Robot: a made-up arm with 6 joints. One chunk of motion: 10 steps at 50 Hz.
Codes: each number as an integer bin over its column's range. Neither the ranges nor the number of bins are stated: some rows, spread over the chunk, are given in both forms.
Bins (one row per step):
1: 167 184 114 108 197 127
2: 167 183 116 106 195 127
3: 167 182 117 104 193 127
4: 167 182 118 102 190 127
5: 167 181 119 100 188 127
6: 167 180 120 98 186 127
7: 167 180 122 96 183 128
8: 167 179 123 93 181 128
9: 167 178 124 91 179 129
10: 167 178 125 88 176 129
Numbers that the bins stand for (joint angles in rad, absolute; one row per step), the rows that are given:
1: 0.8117 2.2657 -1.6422 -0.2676 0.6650 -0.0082
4: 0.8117 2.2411 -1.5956 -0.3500 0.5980 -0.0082
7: 0.8117 2.2165 -1.5491 -0.4324 0.5311 0.0082
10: 0.8117 2.1918 -1.5141 -0.5422 0.4641 0.0247
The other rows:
2: 0.8117 2.2534 -1.6189 -0.2951 0.6459 -0.0082
3: 0.8117 2.2411 -1.6073 -0.3225 0.6267 -0.0082
5: 0.8117 2.2288 -1.5840 -0.3775 0.5789 -0.0082
6: 0.8117 2.2165 -1.5724 -0.4049 0.5598 -0.0082
8: 0.8117 2.2042 -1.5374 -0.4735 0.5119 0.0082
9: 0.8117 2.1918 -1.5258 -0.5010 0.4928 0.0247

